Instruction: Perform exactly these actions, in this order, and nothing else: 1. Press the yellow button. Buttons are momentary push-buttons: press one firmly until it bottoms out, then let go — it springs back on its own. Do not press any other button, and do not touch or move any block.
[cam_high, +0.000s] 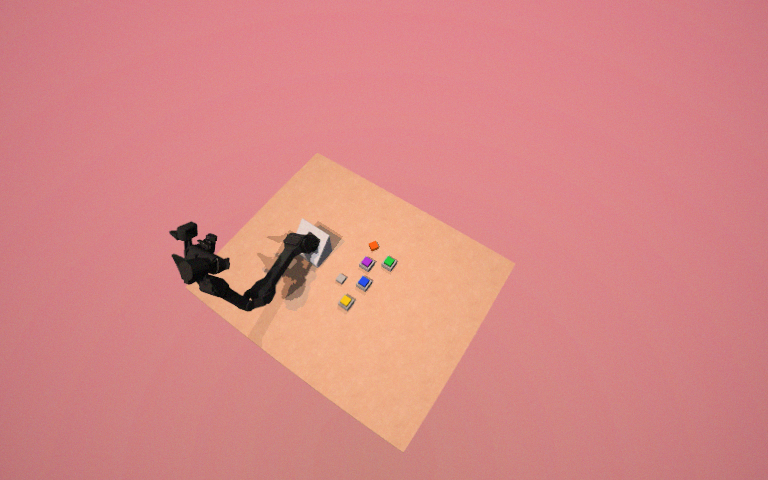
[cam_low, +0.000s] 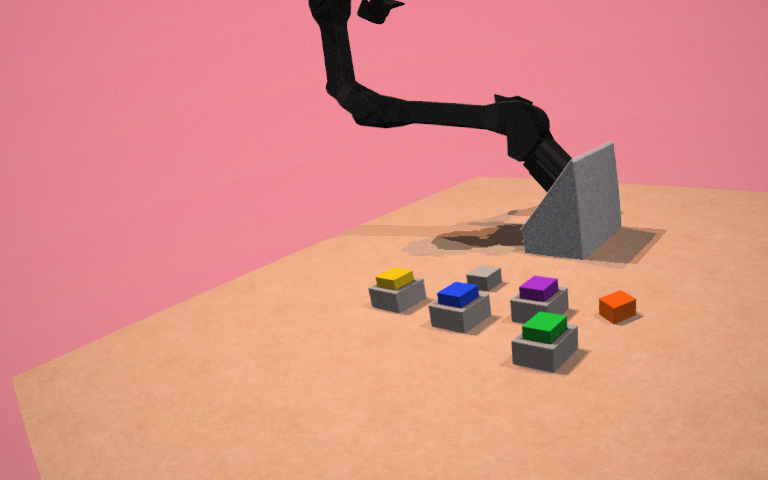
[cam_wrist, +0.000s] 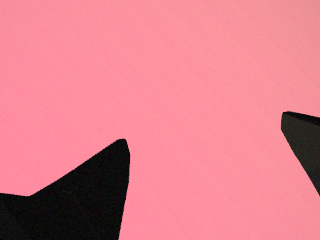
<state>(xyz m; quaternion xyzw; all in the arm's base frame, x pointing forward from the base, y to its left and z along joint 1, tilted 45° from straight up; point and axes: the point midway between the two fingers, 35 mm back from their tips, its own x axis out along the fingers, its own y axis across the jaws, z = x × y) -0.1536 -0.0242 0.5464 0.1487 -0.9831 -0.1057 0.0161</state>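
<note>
My gripper tip is now 420 mm short of the yellow button, 320 mm to the right of it and 430 mm above it. From my gripper tip the other things lie so: purple button 380 mm ahead, 510 mm to the left, 430 mm below; small grey block 340 mm ahead, 390 mm to the left, 450 mm below; blue button 420 mm ahead, 430 mm to the left, 430 mm below.
</note>
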